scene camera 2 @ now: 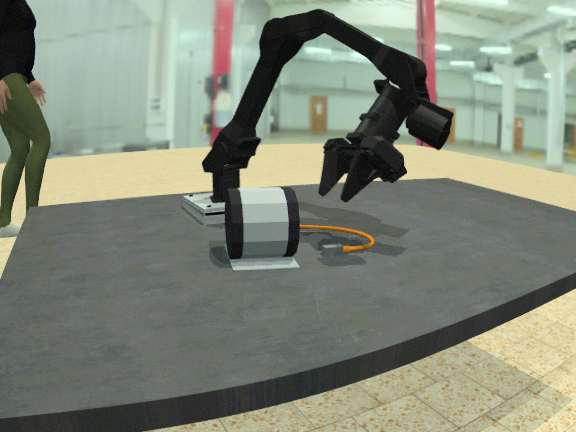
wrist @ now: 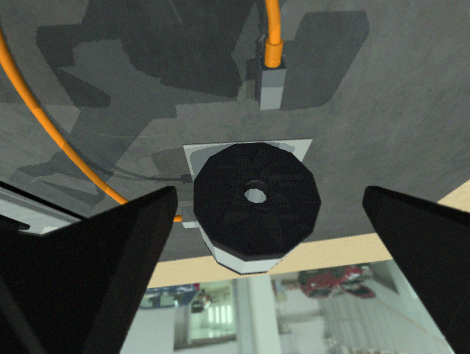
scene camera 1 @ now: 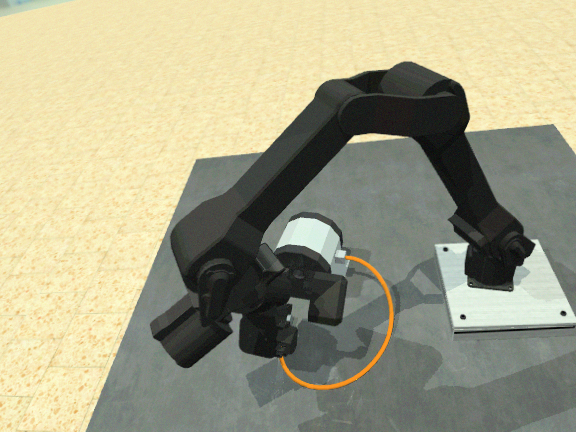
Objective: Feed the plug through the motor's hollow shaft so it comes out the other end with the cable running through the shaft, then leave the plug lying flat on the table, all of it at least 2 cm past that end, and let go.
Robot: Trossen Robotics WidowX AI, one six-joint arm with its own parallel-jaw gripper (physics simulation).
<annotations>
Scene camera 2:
my gripper
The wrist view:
my gripper
grey plug
pale plate
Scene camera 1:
my gripper
</annotations>
